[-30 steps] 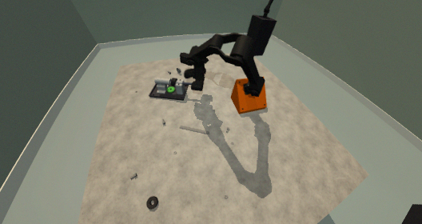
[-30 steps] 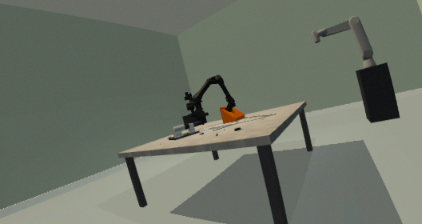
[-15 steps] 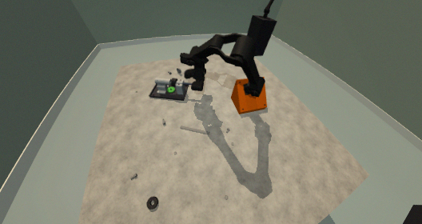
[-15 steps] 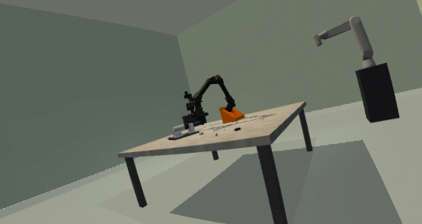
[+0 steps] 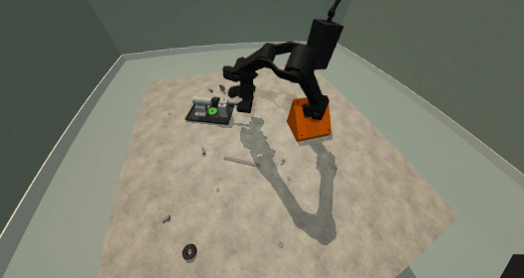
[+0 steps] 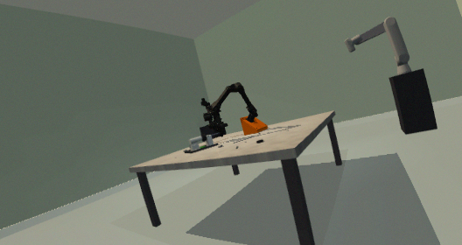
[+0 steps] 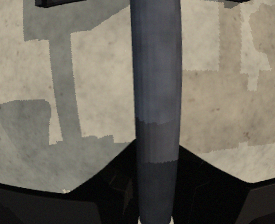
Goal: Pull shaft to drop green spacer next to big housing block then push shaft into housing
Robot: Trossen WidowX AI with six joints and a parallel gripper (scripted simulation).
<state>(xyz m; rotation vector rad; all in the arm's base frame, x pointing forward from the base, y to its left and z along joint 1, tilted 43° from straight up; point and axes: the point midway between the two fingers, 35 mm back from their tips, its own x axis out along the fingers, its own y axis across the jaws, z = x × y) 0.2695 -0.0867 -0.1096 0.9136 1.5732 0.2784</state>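
Now: gripper tip 7 cm short of the dark grey shaft, 3 cm to the left of it and 3 cm below it. From my gripper tip the other things lie so: green spacer: 18 cm ahead, 7 cm to the right, 3 cm below.
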